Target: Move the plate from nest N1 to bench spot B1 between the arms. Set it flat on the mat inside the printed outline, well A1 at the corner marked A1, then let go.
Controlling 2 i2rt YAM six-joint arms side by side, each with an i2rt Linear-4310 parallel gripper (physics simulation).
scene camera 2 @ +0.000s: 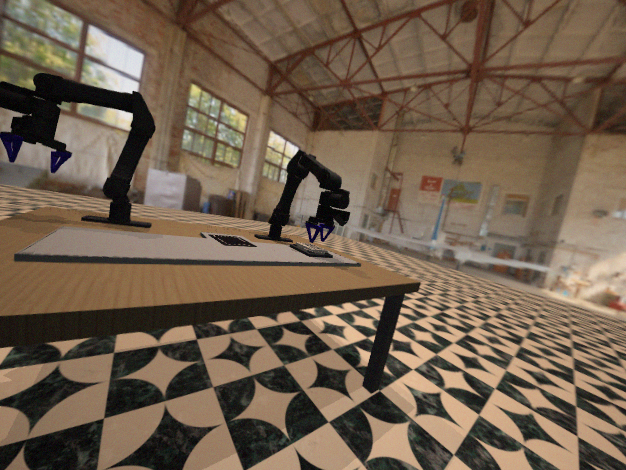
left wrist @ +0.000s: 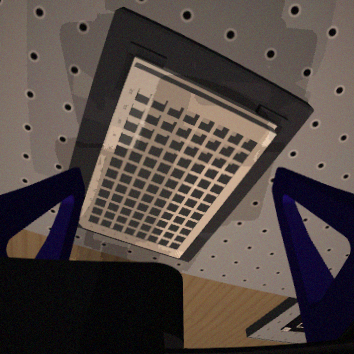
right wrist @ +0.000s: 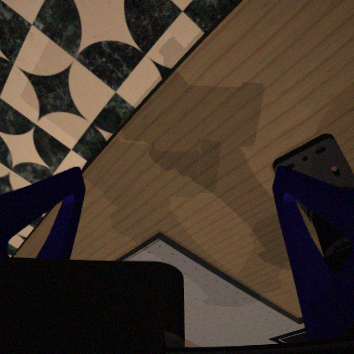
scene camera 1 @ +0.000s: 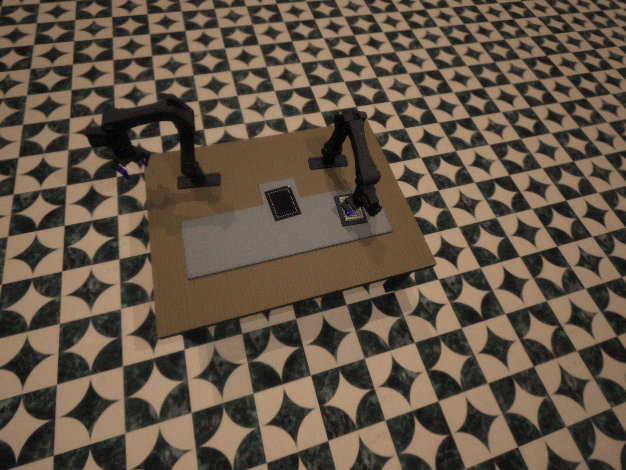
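Where they show: left gripper, fingertip midpoint: (scene camera 2: pixel 317 241) (left wrist: pixel 177 177) (scene camera 1: pixel 354 209); right gripper, fingertip midpoint: (scene camera 2: pixel 33 168) (right wrist: pixel 178 176) (scene camera 1: pixel 137 172); left arm's base, origin of the base link: (scene camera 2: pixel 273 239) (scene camera 1: pixel 327 162); right arm's base, origin of the base link: (scene camera 2: pixel 119 223) (scene camera 1: pixel 199 181).
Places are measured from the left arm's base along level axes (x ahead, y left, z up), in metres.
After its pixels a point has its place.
The pale multi-well plate (scene camera 1: pixel 358 214) @[y 0.069, x 0.343, z 0.036 m] (scene camera 2: pixel 310 247) @[y 0.026, x 0.322, z 0.037 m] (left wrist: pixel 165 170) @[y 0.047, x 0.311, z 0.035 m] lies in the dark nest (scene camera 1: pixel 354 223) @[y 0.043, x 0.380, z 0.023 m] (left wrist: pixel 200 70) @[y 0.057, x 0.371, z 0.025 m] at the right of the scene views. My left gripper (scene camera 1: pixel 349 209) @[y 0.048, x 0.330, z 0.065 m] (scene camera 2: pixel 319 239) @[y 0.048, x 0.330, z 0.065 m] (left wrist: pixel 177 177) @[y 0.048, x 0.330, z 0.065 m] is open above it, pointing down. In the left wrist view the plate lies slanted between the fingertips, its far end leaning left. My right gripper (scene camera 1: pixel 136 171) @[y -0.866, x 0.070, z 0.146 m] (scene camera 2: pixel 33 165) @[y -0.866, x 0.070, z 0.146 m] (right wrist: pixel 178 176) @[y -0.866, x 0.070, z 0.146 m] is open and empty, high at the left of the scene views. The black mat (scene camera 1: pixel 283 202) @[y -0.263, x 0.218, z 0.014 m] (scene camera 2: pixel 232 240) @[y -0.266, x 0.222, z 0.015 m] with the printed outline lies between the arms. Its A1 mark is not readable.
The long grey perforated board (scene camera 1: pixel 232 240) @[y -0.511, x 0.381, z 0.013 m] (scene camera 2: pixel 126 247) @[y -0.560, x 0.432, z 0.013 m] (right wrist: pixel 220 310) @[y -0.495, x 0.318, z 0.013 m] runs across the wooden table (scene camera 1: pixel 227 303) @[y -0.552, x 0.653, z 0.000 m] (scene camera 2: pixel 202 285) @[y -0.408, x 0.631, z 0.000 m]. The right arm's base plate (scene camera 1: pixel 184 182) @[y -0.710, x 0.042, z 0.010 m] (scene camera 2: pixel 96 219) @[y -0.702, x 0.069, z 0.010 m] and the left arm's base plate (scene camera 1: pixel 316 163) @[y -0.063, x 0.007, z 0.010 m] (scene camera 2: pixel 263 236) @[y -0.064, x 0.009, z 0.010 m] stand behind it.
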